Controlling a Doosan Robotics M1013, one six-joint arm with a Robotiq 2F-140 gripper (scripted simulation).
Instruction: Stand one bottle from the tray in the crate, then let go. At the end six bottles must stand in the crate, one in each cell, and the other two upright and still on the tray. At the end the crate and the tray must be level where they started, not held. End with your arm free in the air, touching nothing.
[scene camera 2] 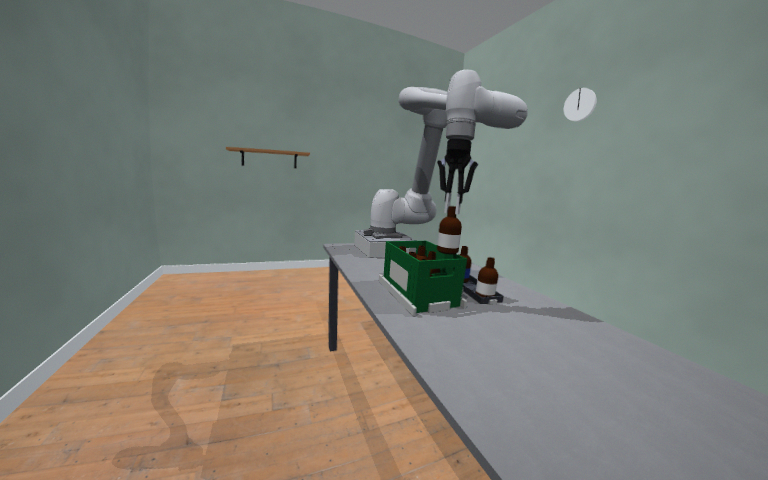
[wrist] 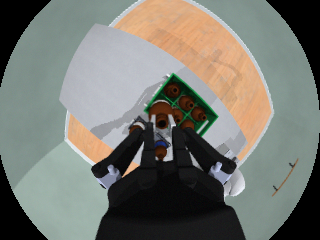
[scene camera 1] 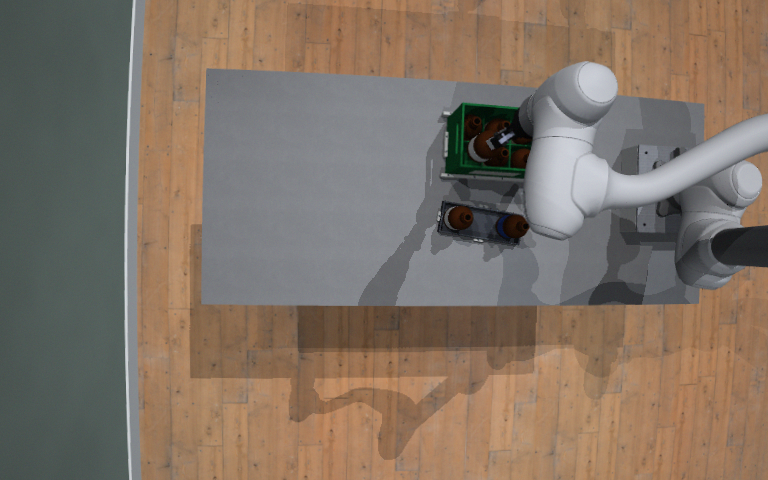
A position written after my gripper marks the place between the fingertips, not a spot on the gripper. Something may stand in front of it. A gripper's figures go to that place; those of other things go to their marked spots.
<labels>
My gripper (scene camera 2: 452,213): 0.89 m from the lens. A brown bottle (scene camera 2: 450,227) is 0.85 m from the lens. A green crate (scene camera 2: 411,277): 0.85 m from the lens.
</labels>
